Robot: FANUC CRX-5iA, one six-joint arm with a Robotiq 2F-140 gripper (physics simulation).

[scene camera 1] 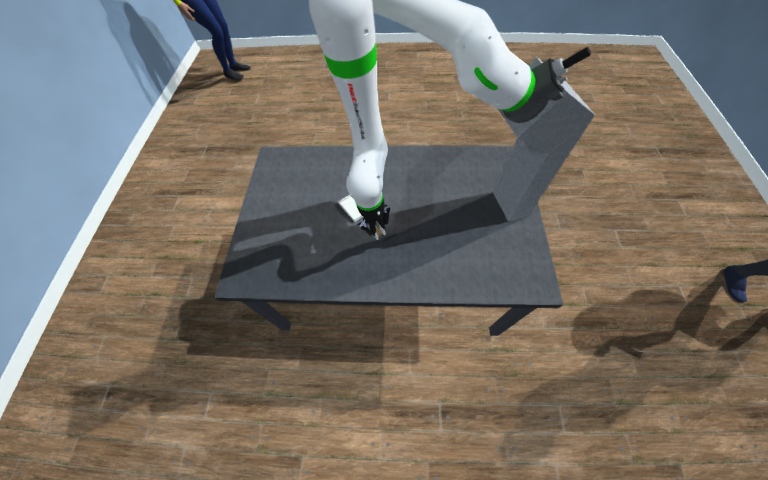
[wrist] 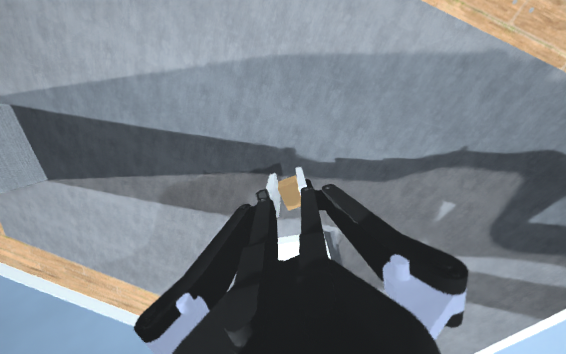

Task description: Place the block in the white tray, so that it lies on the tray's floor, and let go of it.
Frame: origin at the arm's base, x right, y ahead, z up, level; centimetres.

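Seen in the pictures: gripper, fingertip midpoint: (scene camera 1: 379,235) (wrist: 287,179); arm's base, origin of the base link: (scene camera 1: 526,97).
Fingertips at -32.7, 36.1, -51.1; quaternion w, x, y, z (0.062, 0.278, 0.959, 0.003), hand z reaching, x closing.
Offsets run from my fingertips to a thing's top centre, as dx, dy, dz. Level surfaces: height alone.
The tan block {+0.6, +1.4, +2.3} (scene camera 1: 380,230) (wrist: 289,194) is between the pale fingertips of my gripper (scene camera 1: 378,232) (wrist: 287,179), which is shut on it. The gripper points down at the dark table; how far the block is above the table top is hard to tell. The white tray {+17.3, +17.0, -6.9} (scene camera 1: 349,208) (wrist: 288,248) lies on the table beside the gripper, to its upper left in the scene view. The arm's wrist and gripper stand close to the tray's right side there. In the wrist view the gripper body and fingers hide most of the tray.
The dark table {dz -8.9} (scene camera 1: 453,271) (wrist: 350,100) carries the grey slanted pedestal (scene camera 1: 543,152) (wrist: 17,150) of the arm at its right in the scene view. Arm shadows cross the table top. A person's legs (scene camera 1: 218,33) show at the upper left, and a blue shoe (scene camera 1: 735,284) at the right edge.
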